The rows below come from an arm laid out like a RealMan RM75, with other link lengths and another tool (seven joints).
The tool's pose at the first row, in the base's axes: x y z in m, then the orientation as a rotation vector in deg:
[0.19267 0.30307 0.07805 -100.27 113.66 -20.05]
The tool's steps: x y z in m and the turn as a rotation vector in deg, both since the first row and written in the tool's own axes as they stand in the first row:
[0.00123 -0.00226 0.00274 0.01 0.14 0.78]
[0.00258 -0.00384 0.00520 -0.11 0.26 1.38]
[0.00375 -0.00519 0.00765 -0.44 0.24 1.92]
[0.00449 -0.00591 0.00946 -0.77 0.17 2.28]
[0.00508 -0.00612 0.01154 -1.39 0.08 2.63]
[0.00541 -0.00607 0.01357 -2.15 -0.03 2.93]
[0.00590 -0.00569 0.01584 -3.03 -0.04 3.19]
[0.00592 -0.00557 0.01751 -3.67 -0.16 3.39]
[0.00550 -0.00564 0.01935 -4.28 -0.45 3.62]
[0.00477 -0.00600 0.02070 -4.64 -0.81 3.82]
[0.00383 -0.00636 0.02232 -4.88 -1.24 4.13]
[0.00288 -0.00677 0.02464 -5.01 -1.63 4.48]
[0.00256 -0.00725 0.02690 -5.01 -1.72 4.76]
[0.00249 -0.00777 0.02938 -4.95 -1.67 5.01]
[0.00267 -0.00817 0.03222 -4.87 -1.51 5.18]
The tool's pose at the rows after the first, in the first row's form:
[0.19590 0.30183 0.07658 -99.46 114.38 -19.93]
[0.19839 0.30054 0.07499 -98.92 115.01 -19.73]
[0.20069 0.29946 0.07334 -98.55 115.59 -19.22]
[0.20216 0.29884 0.07200 -98.35 115.99 -18.73]
[0.20334 0.29846 0.07021 -98.34 116.52 -17.94]
[0.20429 0.29838 0.06839 -98.46 117.06 -17.02]
[0.20506 0.29822 0.06617 -98.70 117.70 -16.08]
[0.20579 0.29841 0.06468 -98.84 118.09 -15.29]
[0.20681 0.29902 0.06321 -98.91 118.36 -14.35]
[0.20785 0.29983 0.06236 -98.85 118.43 -13.60]
[0.20905 0.30089 0.06131 -98.58 118.48 -12.87]
[0.21064 0.30202 0.05968 -98.21 118.53 -12.27]
[0.21221 0.30252 0.05803 -97.89 118.68 -12.09]
[0.21390 0.30279 0.05617 -97.60 118.88 -12.11]
[0.21566 0.30288 0.05389 -97.39 119.09 -12.28]

